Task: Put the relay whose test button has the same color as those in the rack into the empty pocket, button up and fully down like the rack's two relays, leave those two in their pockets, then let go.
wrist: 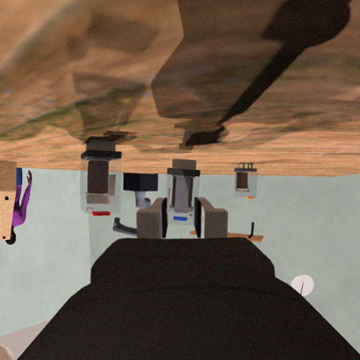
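The view is upside down, with the tabletop at the top. My gripper (180, 211) is shut on a clear-cased relay (183, 192) with a blue test button, held between the two fingertips. Its dark base points toward the tabletop; whether it touches anything there cannot be told. A relay with a red button (98, 177) stands on the table at the left, button away from the tabletop. A smaller-looking relay with an orange button (242, 181) is at the right, with its pins toward the tabletop. The rack and its pocket do not show as such in this view.
The wooden tabletop (280, 135) fills the upper part, with dark shadows across it. A black block-shaped object (141, 181) shows between the red-button relay and the held relay. A person in purple (21, 210), a wooden panel (7, 200) and a round clock (302, 285) are in the background.
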